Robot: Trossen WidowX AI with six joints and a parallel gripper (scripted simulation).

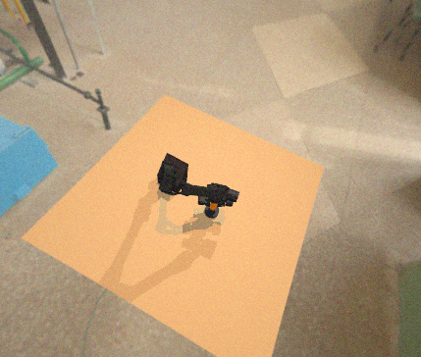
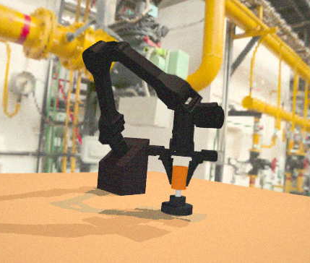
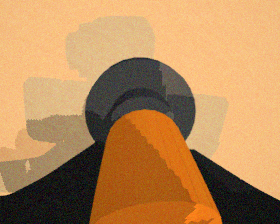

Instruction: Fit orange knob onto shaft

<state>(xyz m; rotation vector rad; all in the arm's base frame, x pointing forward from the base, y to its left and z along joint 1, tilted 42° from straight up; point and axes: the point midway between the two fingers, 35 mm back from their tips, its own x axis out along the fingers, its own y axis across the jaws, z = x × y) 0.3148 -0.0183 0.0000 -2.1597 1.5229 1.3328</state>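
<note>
Right now the round black pedestal is 4 cm below my gripper tip. From my gripper tip the other things lie so: orange knob: 3 cm above.
</note>
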